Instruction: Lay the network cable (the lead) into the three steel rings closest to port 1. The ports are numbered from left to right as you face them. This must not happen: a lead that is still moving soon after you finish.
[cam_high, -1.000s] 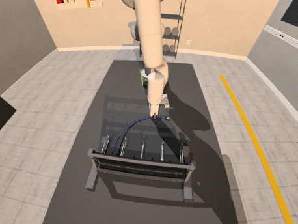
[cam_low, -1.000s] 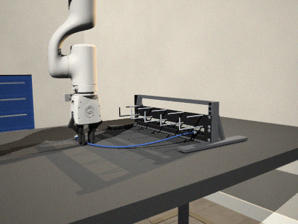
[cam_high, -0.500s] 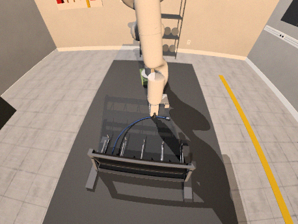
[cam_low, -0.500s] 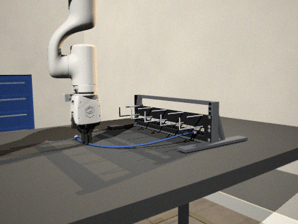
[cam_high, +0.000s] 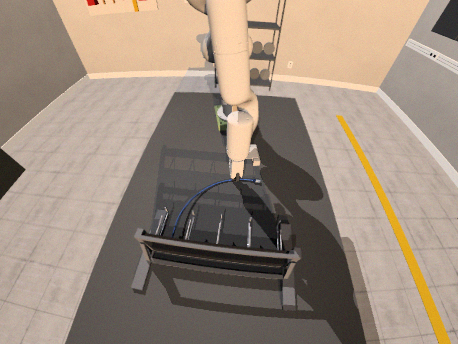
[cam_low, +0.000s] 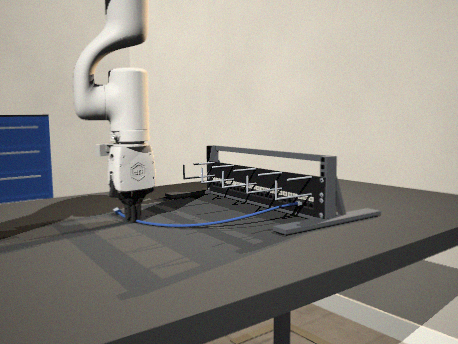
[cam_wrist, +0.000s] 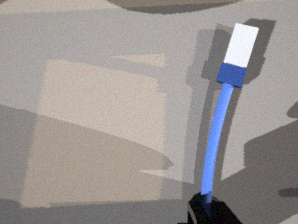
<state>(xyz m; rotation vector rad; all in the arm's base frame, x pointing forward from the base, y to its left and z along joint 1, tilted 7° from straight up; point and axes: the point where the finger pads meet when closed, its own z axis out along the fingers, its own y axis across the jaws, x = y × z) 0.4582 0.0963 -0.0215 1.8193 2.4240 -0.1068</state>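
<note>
Now: the clear plug 1 cm behind my hand, 9 cm to the left of it and 2 cm below it. From my hand the other things lie so: patch-panel rack: 34 cm ahead, 5 cm above.
</note>
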